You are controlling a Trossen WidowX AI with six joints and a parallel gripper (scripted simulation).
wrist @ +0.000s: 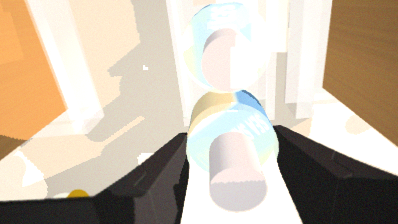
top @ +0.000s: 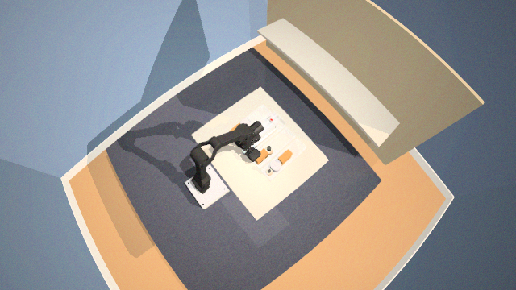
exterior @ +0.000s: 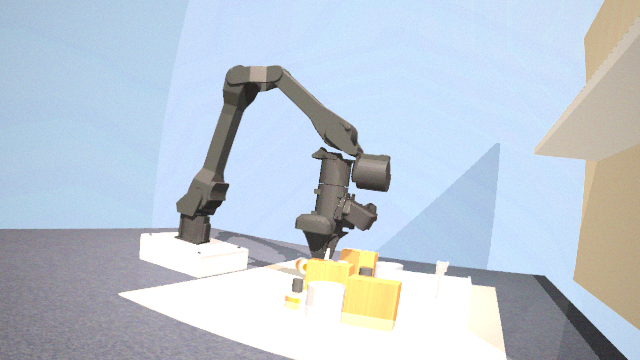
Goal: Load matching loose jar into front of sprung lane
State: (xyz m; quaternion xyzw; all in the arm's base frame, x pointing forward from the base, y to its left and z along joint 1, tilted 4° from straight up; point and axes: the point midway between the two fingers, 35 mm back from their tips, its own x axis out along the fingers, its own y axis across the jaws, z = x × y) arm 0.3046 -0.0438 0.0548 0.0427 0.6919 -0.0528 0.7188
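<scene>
Right now the pale lane is 17 cm ahead of my gripper tip and 3 cm below it. Also, from my gripper tip: shelf unit: 52 cm ahead, 32 cm above, 12 cm to the right.
</scene>
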